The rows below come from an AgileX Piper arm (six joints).
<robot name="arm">
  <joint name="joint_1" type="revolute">
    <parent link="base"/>
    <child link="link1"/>
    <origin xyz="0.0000 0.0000 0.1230"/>
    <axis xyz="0 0 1"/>
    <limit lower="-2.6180" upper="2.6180"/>
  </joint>
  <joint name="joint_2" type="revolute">
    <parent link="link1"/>
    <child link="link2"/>
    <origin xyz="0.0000 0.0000 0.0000"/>
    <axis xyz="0 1 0"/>
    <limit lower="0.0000" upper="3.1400"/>
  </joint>
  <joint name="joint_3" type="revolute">
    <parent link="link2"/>
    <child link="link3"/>
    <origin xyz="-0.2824 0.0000 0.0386"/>
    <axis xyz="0 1 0"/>
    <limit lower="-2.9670" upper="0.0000"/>
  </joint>
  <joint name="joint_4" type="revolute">
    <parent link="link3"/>
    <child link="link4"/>
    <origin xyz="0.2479 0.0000 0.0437"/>
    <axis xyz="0.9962 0 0.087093"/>
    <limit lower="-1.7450" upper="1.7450"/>
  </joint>
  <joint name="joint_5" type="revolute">
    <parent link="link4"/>
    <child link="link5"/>
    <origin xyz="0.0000 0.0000 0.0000"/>
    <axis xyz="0 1 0"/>
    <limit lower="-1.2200" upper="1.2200"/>
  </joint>
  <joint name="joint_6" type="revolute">
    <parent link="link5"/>
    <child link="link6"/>
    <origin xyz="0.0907 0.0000 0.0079"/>
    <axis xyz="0.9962 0 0.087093"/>
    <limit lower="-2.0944" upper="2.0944"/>
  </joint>
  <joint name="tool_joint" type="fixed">
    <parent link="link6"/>
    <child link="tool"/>
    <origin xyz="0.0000 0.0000 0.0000" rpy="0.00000 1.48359 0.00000"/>
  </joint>
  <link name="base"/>
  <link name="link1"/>
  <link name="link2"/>
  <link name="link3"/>
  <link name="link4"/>
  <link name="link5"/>
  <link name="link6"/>
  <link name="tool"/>
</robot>
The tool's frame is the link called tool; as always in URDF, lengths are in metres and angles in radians.
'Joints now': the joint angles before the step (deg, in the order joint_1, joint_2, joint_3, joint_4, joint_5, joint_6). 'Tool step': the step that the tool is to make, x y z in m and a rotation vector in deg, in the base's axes. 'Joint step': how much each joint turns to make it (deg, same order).
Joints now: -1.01 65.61 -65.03 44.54 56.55 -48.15
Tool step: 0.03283 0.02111 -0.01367 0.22 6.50 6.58
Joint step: 4.34 8.90 -4.85 0.36 3.30 0.16
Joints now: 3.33 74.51 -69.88 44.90 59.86 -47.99
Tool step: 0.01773 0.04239 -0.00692 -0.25 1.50 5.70
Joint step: 8.82 5.98 -4.13 -1.24 -2.41 2.35
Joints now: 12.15 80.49 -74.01 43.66 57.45 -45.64
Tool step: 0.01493 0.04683 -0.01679 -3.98 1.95 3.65
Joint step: 9.03 6.77 -4.38 -6.12 -3.12 5.55
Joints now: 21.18 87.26 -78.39 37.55 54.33 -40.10
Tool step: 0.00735 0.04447 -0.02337 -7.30 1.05 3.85
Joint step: 8.01 6.71 -4.26 -9.29 -1.20 5.95
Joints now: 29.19 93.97 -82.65 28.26 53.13 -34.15
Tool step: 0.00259 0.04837 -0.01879 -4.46 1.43 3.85
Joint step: 7.00 7.34 -6.30 -5.73 0.83 5.28
